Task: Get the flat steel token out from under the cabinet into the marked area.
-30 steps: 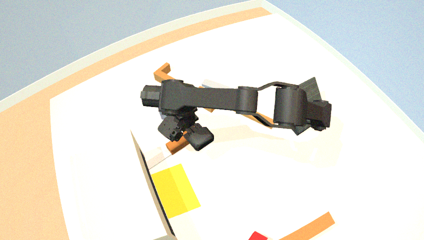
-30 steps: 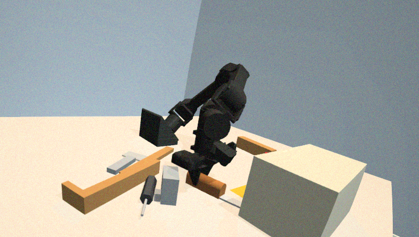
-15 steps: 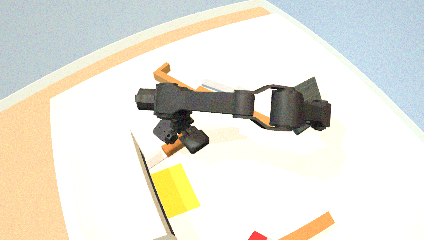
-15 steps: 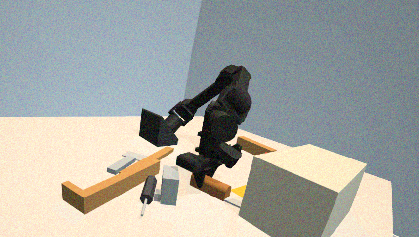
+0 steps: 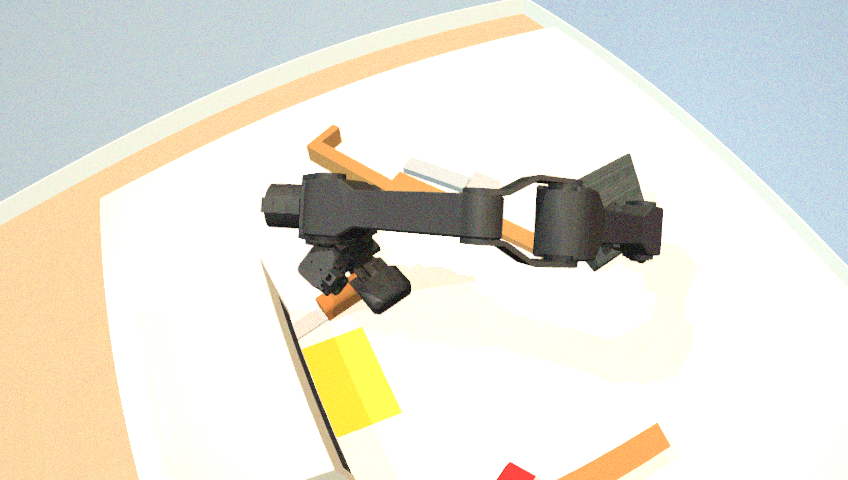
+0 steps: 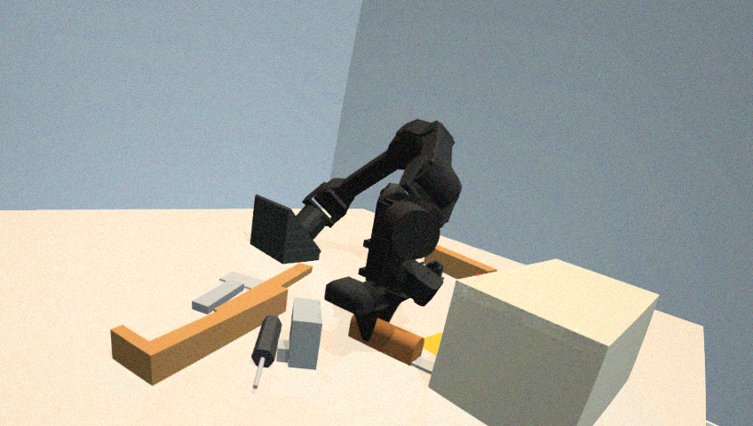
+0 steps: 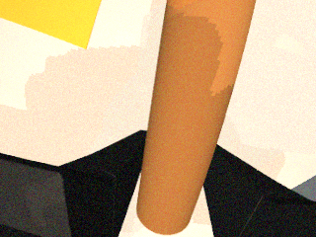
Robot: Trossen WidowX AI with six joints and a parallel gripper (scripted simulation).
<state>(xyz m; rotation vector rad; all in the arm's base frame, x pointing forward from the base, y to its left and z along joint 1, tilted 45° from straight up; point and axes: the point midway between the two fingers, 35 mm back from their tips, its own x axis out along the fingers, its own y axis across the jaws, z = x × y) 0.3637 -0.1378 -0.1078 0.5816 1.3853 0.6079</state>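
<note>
The long orange bar is 22 cm behind my gripper tip and 2 cm to the right of it. The rest, counted from my gripper tip: dark-handled pin tool: 17 cm to the right, 4 cm behind; then small grey cube: 14 cm to the right, 4 cm behind; then grey block: 11 cm to the right, 3 cm behind, 3 cm above.
</note>
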